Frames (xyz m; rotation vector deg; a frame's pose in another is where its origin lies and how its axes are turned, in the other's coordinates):
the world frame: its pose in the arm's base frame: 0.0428 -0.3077 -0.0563 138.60 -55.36 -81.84
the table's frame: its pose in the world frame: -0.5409 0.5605 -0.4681 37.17 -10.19 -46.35
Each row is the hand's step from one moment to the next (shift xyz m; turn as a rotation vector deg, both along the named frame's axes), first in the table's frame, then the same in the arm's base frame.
Working: the table's frame: its pose in the arm's base frame: 0.0046 -0.4942 0.8323 -118.32 17.85 60.55

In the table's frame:
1: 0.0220 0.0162 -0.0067 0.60 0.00 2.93
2: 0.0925 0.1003 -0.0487 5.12 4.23 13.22
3: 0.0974 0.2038 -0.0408 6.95 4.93 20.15
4: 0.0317 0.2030 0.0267 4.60 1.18 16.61
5: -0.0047 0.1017 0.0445 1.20 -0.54 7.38
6: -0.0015 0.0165 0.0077 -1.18 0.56 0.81
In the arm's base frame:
1: 0.0091 -0.0130 -0.0232 -1.32 2.23 -1.49
2: 0.0335 -0.0910 -0.1076 -6.69 7.55 -10.83
3: -0.0222 -0.1535 -0.1692 -9.93 12.41 -15.04
4: -0.1019 -0.1116 -0.1417 -7.38 12.01 -9.99
5: -0.0820 -0.0356 -0.0660 -3.25 5.94 -3.22
6: -0.0140 -0.0055 -0.0103 -1.50 0.08 0.33

